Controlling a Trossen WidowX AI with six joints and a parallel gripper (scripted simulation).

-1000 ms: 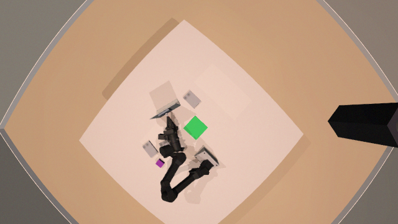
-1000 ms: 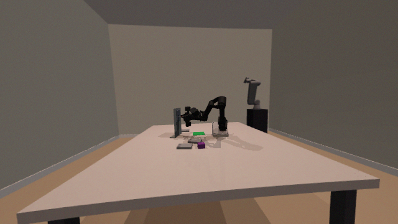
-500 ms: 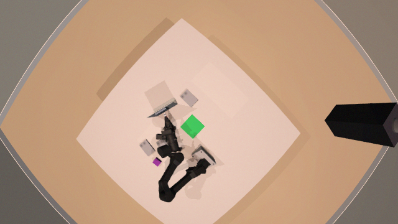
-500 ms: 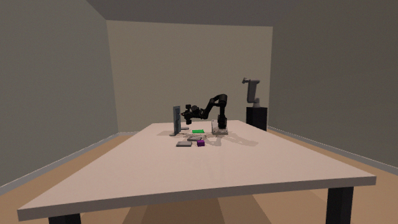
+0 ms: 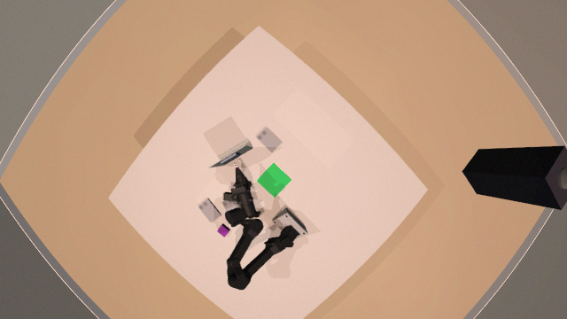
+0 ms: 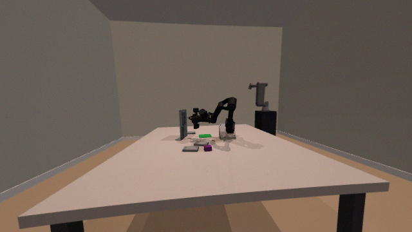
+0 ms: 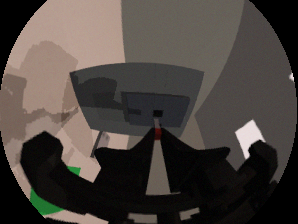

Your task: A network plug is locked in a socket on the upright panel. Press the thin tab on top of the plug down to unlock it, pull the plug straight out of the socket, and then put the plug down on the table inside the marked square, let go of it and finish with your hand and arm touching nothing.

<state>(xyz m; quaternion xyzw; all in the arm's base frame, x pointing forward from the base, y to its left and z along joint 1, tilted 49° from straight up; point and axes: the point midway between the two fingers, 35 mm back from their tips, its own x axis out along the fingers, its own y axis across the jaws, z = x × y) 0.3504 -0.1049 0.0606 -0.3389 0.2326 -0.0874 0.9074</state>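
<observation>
My gripper tip is now 19 cm above the green marked square, 15 cm past it and 6 cm to the left of it. Round my gripper tip: grey upright panel 7 cm below, 6 cm ahead, 1 cm to the right; then network plug right at my gripper tip.
</observation>
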